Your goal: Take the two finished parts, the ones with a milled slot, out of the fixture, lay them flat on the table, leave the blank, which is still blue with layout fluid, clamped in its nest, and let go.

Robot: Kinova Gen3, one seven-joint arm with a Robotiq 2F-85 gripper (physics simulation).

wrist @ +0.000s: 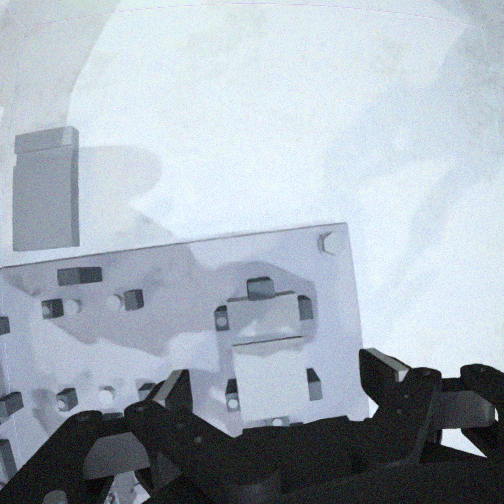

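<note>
The grey fixture plate fills the lower middle of the wrist view, studded with dark locating pins and clamps. One pale part with a slot across it sits in the right-hand nest between pins. Another grey slotted part lies flat on the table beyond the plate's far left edge. My gripper is open and empty, and its two dark fingertips frame the nested part on either side from above. I cannot see a blue blank. The left nests show only pins.
The pale table spreads beyond and to the right of the plate. A hex bolt head marks the plate's far right corner. Shadows of the arm fall across the plate and table.
</note>
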